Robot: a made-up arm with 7 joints.
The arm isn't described. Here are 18 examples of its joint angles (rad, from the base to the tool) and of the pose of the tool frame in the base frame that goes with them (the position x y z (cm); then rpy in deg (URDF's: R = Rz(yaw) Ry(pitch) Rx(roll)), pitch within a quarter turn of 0, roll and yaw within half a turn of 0).
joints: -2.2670 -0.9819 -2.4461 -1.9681 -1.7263 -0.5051 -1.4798
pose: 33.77 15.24 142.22 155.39 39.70 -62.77
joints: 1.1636 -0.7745 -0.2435 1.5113 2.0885 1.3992 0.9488
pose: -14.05 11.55 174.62 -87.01 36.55 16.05
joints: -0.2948 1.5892 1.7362 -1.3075 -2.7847 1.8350 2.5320
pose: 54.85 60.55 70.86 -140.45 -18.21 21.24
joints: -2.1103 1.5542 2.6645 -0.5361 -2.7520 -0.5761 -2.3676
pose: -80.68 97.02 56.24 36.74 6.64 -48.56
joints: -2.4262 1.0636 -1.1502 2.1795 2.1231 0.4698 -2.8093
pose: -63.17 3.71 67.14 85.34 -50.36 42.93
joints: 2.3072 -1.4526 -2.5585 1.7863 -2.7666 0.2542 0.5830
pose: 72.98 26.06 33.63 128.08 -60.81 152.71
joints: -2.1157 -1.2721 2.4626 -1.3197 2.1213 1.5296 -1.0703
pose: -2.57 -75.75 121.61 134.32 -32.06 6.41
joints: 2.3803 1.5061 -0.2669 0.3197 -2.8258 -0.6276 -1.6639
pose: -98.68 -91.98 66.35 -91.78 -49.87 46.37
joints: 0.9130 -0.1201 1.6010 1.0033 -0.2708 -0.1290 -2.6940
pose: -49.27 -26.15 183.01 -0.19 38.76 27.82
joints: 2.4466 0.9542 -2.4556 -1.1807 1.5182 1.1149 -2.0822
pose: -90.94 -58.84 90.18 -37.65 -35.95 73.36
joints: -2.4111 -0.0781 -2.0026 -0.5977 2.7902 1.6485 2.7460
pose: 9.18 39.12 180.61 -39.98 -32.75 -80.00
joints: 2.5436 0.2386 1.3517 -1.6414 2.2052 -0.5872 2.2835
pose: 31.72 -53.38 149.37 -119.17 11.66 106.03
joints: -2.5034 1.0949 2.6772 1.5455 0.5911 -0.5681 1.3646
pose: -18.78 48.38 164.34 16.86 49.09 -114.50
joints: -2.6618 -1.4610 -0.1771 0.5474 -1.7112 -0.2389 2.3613
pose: 111.72 -54.33 120.62 35.29 40.73 162.89
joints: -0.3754 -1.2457 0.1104 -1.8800 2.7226 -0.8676 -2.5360
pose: -64.08 -30.51 38.29 41.02 -36.75 -8.41
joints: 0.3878 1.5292 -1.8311 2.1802 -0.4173 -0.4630 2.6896
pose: 62.47 27.46 90.17 -132.52 3.82 -101.81
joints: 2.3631 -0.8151 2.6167 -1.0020 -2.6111 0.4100 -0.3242
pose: 42.99 0.70 179.50 -149.57 54.78 76.59
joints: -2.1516 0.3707 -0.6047 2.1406 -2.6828 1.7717 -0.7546
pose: -47.38 31.76 123.76 -34.67 52.00 2.87
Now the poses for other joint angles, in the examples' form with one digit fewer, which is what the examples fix.
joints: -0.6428 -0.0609 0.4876 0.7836 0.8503 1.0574 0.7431
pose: 46.7 -18.7 184.3 -108.6 -2.0 148.1
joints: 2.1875 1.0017 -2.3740 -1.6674 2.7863 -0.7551 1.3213
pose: -83.1 -47.8 78.6 -81.8 -1.8 8.8
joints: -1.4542 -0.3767 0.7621 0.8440 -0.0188 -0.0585 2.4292
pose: 38.6 -18.2 195.3 -70.4 57.7 -163.0
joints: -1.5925 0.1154 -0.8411 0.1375 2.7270 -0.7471 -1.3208
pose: 0.2 24.6 208.8 -87.6 37.3 -24.5
